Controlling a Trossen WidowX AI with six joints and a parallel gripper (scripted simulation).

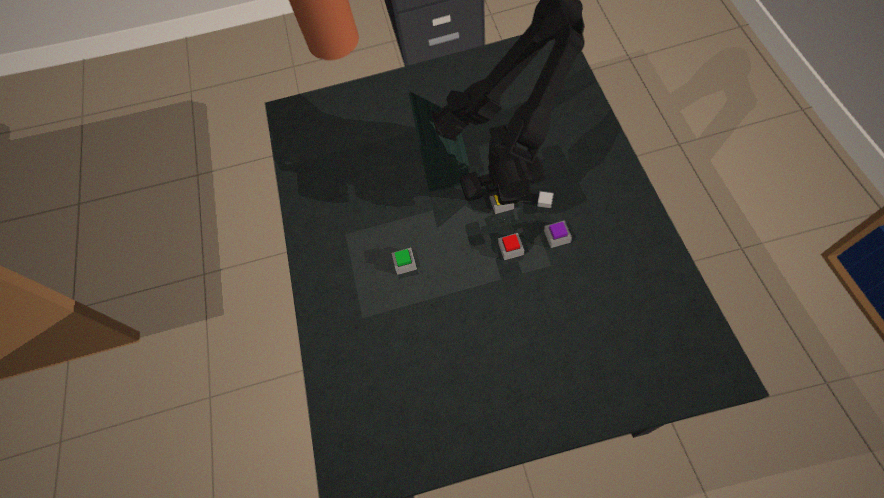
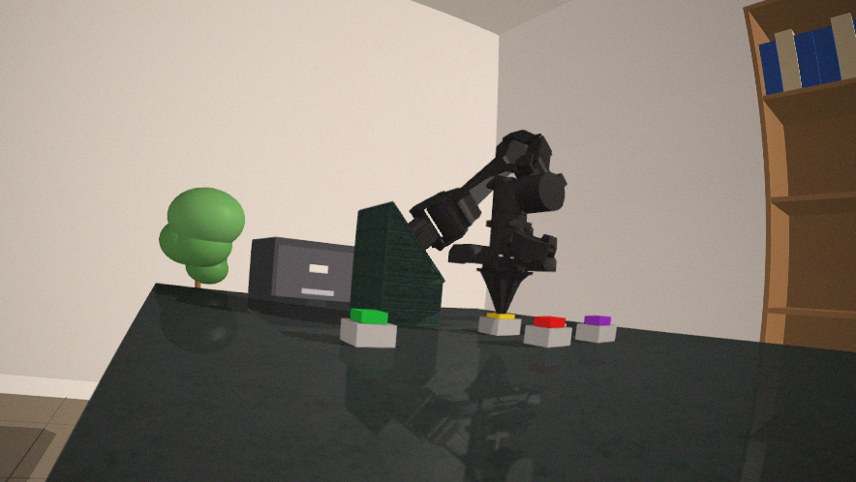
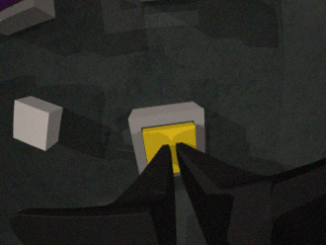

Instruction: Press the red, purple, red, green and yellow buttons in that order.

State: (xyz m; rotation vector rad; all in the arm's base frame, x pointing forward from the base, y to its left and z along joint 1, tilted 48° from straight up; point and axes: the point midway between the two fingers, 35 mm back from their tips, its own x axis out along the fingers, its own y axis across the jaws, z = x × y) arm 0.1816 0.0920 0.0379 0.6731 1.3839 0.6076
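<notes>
My gripper tip is now 10 mm above the yellow button. The rest, counted from my gripper tip: purple button: 130 mm ahead, 100 mm to the left; then small white block: 100 mm to the left, 30 mm ahead, 20 mm below; then red button: 120 mm ahead, 20 mm to the right.
</notes>
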